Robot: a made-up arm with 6 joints.
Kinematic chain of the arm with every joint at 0, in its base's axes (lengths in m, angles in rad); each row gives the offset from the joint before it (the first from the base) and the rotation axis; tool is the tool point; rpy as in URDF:
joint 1: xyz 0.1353 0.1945 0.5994 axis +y
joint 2: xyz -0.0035 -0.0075 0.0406 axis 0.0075 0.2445 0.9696
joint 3: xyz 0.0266 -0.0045 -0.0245 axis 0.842 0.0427 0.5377
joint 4: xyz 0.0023 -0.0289 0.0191 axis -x
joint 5: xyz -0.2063 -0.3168 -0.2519 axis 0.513 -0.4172 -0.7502
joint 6: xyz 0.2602 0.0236 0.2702 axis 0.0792 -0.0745 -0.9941
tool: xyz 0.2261 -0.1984 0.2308 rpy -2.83 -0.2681 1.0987
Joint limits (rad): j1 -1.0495..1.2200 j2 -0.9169..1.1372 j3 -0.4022..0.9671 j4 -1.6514..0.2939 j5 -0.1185..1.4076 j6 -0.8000..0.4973
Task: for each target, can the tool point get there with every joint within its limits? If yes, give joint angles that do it. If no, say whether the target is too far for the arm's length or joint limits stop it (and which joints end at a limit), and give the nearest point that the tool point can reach.
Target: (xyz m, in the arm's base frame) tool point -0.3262 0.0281 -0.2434
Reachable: yes | joints 0.0209 0.6587 0.7465 -1.2784 1.1359 0.1506
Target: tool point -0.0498 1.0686 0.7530
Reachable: no: joint limits stop it (at a limit: joint 1, joint 2, joint 3, joint 4, joint 5) | nearest point -0.1641 0.5959 0.5761 | short by 0.518 m
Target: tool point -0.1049 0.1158 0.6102
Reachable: no: joint limits stop it (at a limit: joint 1, joint 2, joint 3, joint 5, joint 6) | nearest point -0.1685 -0.1924 0.7704 | short by 0.353 m
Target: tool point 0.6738 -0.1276 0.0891
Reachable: yes | joints -0.3896 0.8527 0.0013 -1.3108 0.6803 -0.4933
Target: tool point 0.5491 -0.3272 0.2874
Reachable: yes | joints 0.2962 0.6362 -0.1039 -0.6949 0.1814 0.2661
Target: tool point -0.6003 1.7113 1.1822
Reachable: no: too far | nearest point -0.5772 0.8401 0.7640 | short by 0.967 m
